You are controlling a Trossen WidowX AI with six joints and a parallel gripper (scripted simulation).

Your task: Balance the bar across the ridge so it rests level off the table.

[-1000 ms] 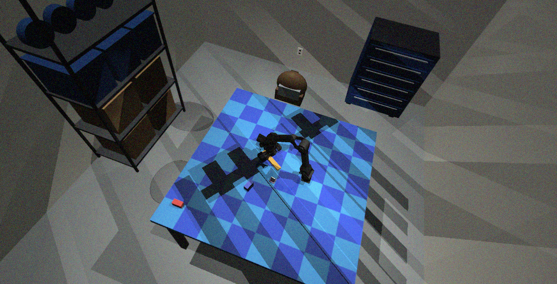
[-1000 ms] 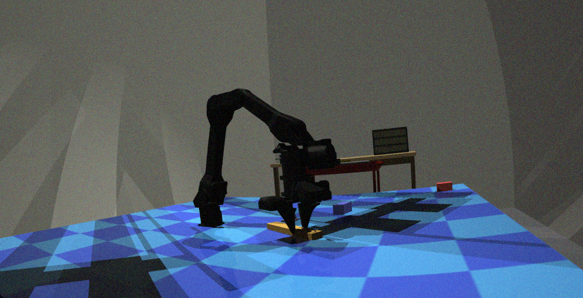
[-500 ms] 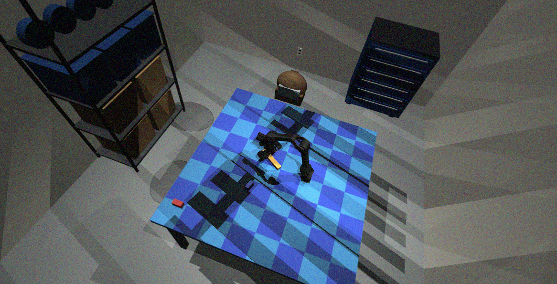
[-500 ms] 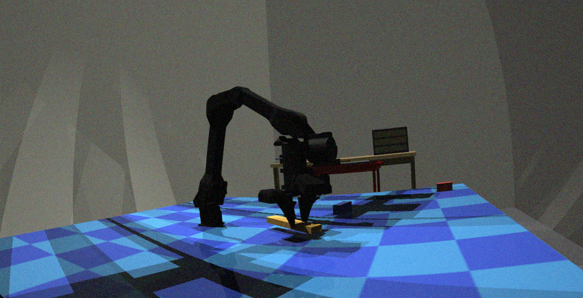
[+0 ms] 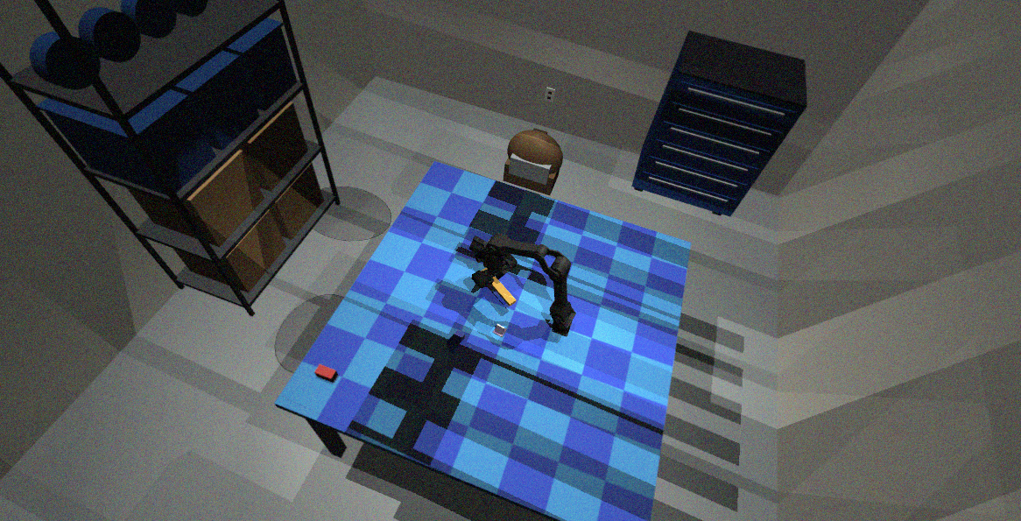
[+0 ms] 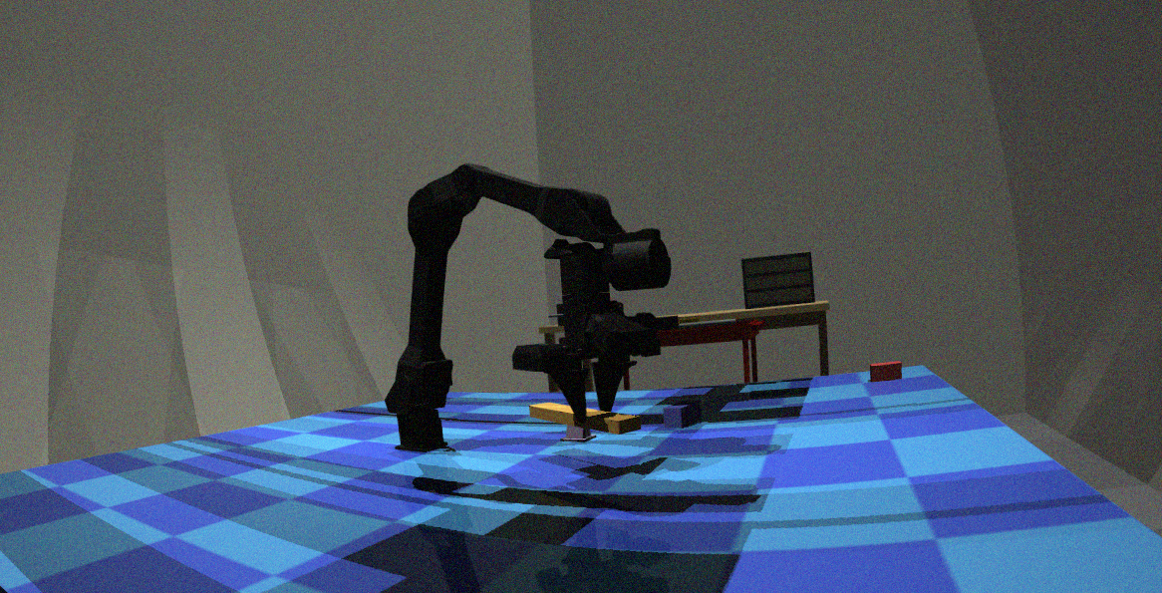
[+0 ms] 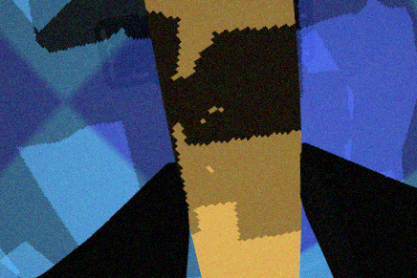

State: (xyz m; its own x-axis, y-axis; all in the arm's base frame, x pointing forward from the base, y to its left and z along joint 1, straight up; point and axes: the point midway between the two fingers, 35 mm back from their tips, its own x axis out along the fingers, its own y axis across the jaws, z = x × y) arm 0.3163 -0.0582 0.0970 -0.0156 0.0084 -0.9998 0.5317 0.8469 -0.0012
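Now: gripper tip 2 cm past the bar and 2 cm to the right of it. Also, from my gripper tip: purple block 5 cm ahead, 27 cm to the left, 5 cm below; red block 42 cm ahead, 56 cm to the left, 5 cm below.
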